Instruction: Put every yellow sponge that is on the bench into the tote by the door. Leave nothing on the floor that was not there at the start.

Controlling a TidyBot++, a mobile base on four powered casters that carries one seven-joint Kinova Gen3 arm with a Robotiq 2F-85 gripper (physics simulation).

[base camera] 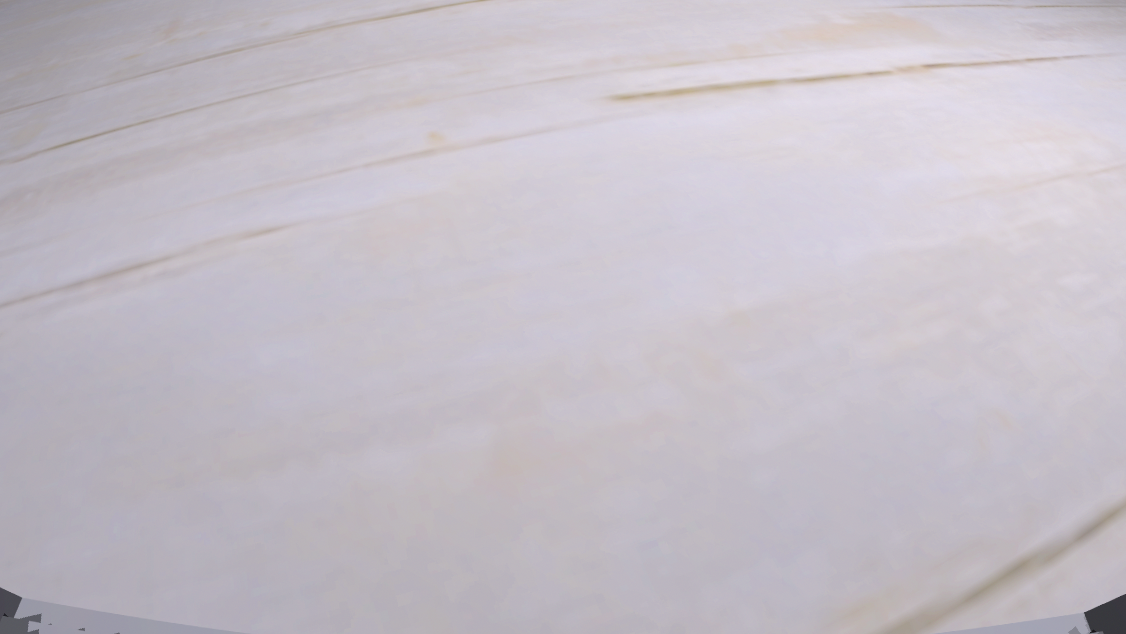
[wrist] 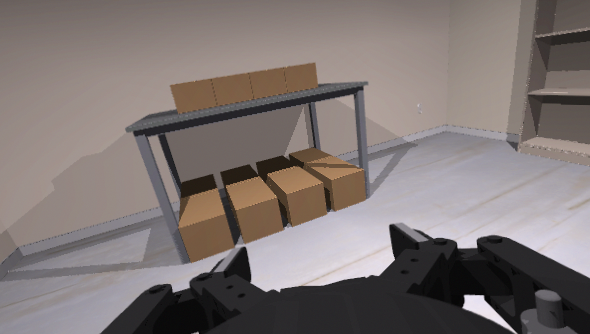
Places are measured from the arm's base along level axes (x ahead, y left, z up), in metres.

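Pixels of known places: gripper, fingertip midpoint: (wrist: 319,251).
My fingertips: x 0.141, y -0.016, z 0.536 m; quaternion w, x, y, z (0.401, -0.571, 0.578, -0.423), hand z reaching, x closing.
Behind a point stands the place of what it marks.
My gripper (wrist: 319,251) @(x 0.141, y -0.016, z 0.536 m) is open in the wrist view, its two fingers wide apart with nothing between them. A grey table (wrist: 250,104) @(x 1.577, y 0.219, z 0.510 m) stands against the wall ahead, beyond the fingers; I cannot tell whether it is the bench of the task. No yellow sponge shows on the visible part of its top. No yellow sponge, tote or door shows in the base camera view or the wrist view.
Several brown boxes (wrist: 257,215) @(x 1.545, y 0.321, z -0.214 m) stand on the floor under the table, and a row of brown boxes (wrist: 232,89) @(x 1.803, y 0.350, z 0.607 m) stands on its top. A shelf unit (wrist: 527,95) @(x 2.312, y -2.188, z 0.155 m) stands at the right by the wall. The base camera view shows pale, streaked floor (base camera: 551,315) @(x 0.412, y 0.005, z -0.397 m).
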